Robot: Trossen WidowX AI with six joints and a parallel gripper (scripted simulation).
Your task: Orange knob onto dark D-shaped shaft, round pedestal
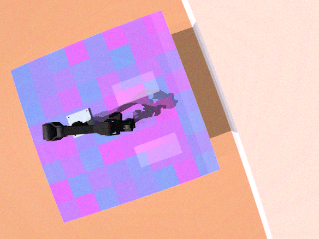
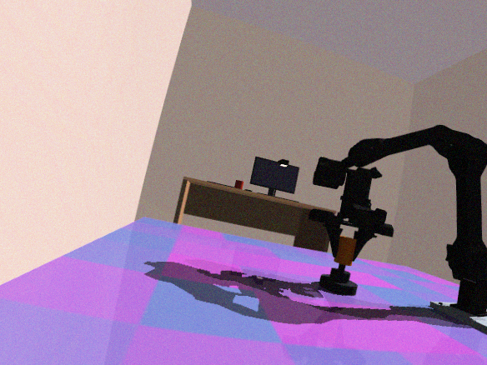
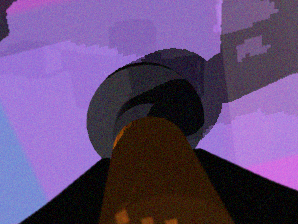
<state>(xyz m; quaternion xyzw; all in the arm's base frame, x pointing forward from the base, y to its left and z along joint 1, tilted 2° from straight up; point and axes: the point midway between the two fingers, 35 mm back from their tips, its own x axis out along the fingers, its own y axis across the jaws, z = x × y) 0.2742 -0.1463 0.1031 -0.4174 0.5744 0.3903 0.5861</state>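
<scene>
Right now my gripper tip is 20 mm below the orange knob. The rest, counted from my gripper tip: round pedestal (40 mm below).
</scene>
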